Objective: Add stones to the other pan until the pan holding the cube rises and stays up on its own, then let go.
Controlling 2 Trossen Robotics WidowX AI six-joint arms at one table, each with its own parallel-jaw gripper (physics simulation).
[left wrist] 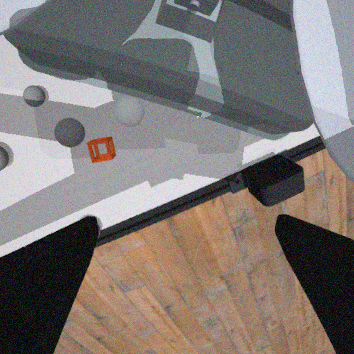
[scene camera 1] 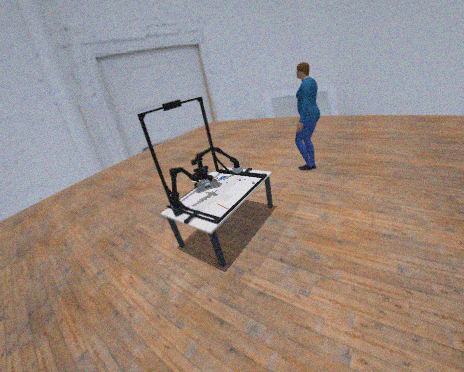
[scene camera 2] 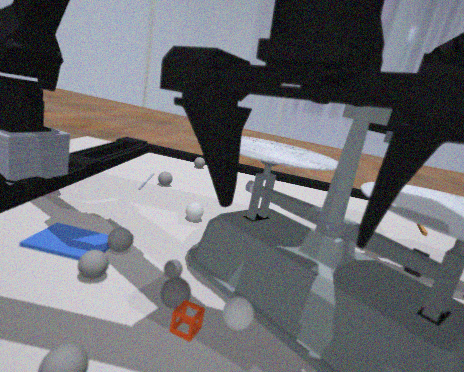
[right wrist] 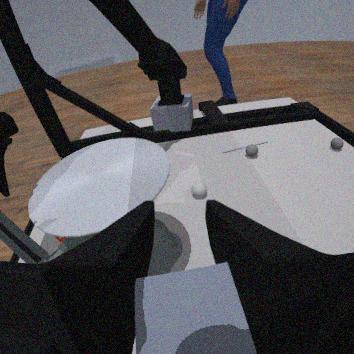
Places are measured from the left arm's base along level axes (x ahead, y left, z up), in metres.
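Where they show: left gripper, fingertip midpoint: [left wrist: 188, 224] [scene camera 2: 286, 224]; right gripper, fingertip midpoint: [scene camera 1: 211, 175] [right wrist: 179, 208]; left arm's base, origin of the base link: [scene camera 1: 237, 167] [scene camera 2: 15, 126] [right wrist: 171, 100]; right arm's base, origin of the base link: [scene camera 1: 176, 206].
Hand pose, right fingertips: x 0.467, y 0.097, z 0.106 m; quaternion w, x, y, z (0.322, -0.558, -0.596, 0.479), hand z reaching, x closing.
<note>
Each offset is from my right fingertips to the centre of the thing. Level surfaces: height alone.
A grey balance scale @[0.005 m ahead, 0.143 m right, 0.077 m down] [scene camera 1: 207, 183] [scene camera 2: 267, 258] [left wrist: 158, 70] stands on the white table @[0.194 m down] [scene camera 1: 238, 188]. Its white round pans @[0.081 m back, 0.103 m right, 0.045 m down] [scene camera 2: 286, 153] [right wrist: 98, 182] sit high on the beam. My right gripper [right wrist: 179, 208] is shut on a grey-blue cube @[0.050 m ahead, 0.010 m left, 0.003 m down] [right wrist: 189, 309], held in the air just beside one pan. My left gripper [scene camera 2: 293, 225] [left wrist: 188, 224] is open and empty, hanging over the scale's base near the table edge. Several grey stones lie loose on the table, such as the stones in scene camera 2 [scene camera 2: 194, 211] [scene camera 2: 237, 312] [scene camera 2: 92, 263], in the left wrist view [left wrist: 130, 111] and in the right wrist view [right wrist: 199, 189].
A small orange wire-frame cube @[0.090 m back, 0.237 m right, 0.184 m down] [scene camera 2: 187, 319] [left wrist: 101, 149] and a flat blue pad @[0.267 m back, 0.185 m right, 0.192 m down] [scene camera 2: 68, 240] lie on the table. A black frame rail [scene camera 2: 101, 155] [left wrist: 175, 207] runs around the table, with a black box [left wrist: 274, 179] on it. A person in blue [scene camera 1: 307, 114] stands beyond.
</note>
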